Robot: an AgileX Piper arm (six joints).
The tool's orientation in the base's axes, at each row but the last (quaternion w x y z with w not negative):
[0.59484 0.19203 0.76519 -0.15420]
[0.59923 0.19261 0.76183 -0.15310]
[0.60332 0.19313 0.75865 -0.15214]
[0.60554 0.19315 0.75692 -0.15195]
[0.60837 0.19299 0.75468 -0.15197]
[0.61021 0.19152 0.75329 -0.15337]
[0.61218 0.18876 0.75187 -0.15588]
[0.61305 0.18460 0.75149 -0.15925]
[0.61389 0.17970 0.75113 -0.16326]
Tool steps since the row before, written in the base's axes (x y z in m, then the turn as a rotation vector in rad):
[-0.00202 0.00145 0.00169 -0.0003 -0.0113 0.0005]
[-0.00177 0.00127 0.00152 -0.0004 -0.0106 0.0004]
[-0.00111 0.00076 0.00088 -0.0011 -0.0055 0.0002]
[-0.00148 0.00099 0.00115 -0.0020 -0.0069 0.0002]
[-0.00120 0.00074 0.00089 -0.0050 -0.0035 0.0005]
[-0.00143 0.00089 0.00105 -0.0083 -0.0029 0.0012]
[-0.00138 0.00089 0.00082 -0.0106 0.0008 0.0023]
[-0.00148 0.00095 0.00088 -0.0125 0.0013 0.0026]
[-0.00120 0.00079 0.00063 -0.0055 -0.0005 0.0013]
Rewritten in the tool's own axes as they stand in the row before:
[-0.00104 0.00030 -0.00281 -0.0017 -0.0101 0.0049]
[-0.00097 0.00027 -0.00246 -0.0015 -0.0095 0.0045]
[-0.00055 0.00014 -0.00150 -0.0006 -0.0054 0.0016]
[-0.00073 0.00017 -0.00198 -0.0006 -0.0070 0.0014]
[-0.00057 0.00008 -0.00157 0.0001 -0.0055 -0.0028]
[-0.00068 0.00011 -0.00186 0.0000 -0.0065 -0.0060]
[-0.00047 0.00013 -0.00177 -0.0003 -0.0043 -0.0100]
[-0.00052 0.00013 -0.00189 -0.0002 -0.0048 -0.0119]
[-0.00035 0.00012 -0.00153 -0.0003 -0.0031 -0.0048]

